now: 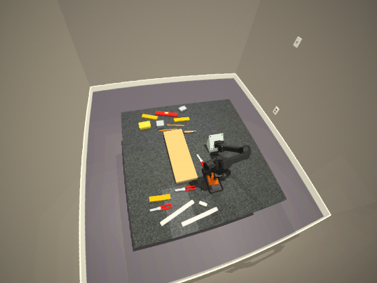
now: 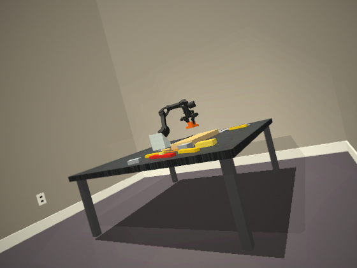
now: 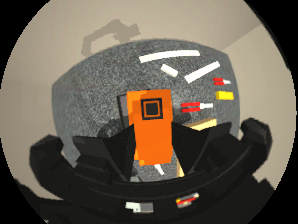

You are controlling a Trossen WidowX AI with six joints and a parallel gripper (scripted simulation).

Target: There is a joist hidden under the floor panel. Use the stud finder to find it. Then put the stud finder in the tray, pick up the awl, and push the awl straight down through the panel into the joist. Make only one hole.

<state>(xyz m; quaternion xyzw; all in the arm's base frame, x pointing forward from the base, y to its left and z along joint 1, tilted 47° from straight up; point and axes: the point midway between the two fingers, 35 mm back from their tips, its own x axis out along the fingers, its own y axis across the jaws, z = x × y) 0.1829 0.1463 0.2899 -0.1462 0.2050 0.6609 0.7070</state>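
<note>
My gripper tip is now 12 cm above the dark tray and 4 cm past it. Also, from my gripper tip: awl 56 cm to the right, 12 cm below, 1 cm behind; then grey block 70 cm to the right, 28 cm ahead, 11 cm below; then orange stud finder 2 cm above, 1 cm to the left.
</note>
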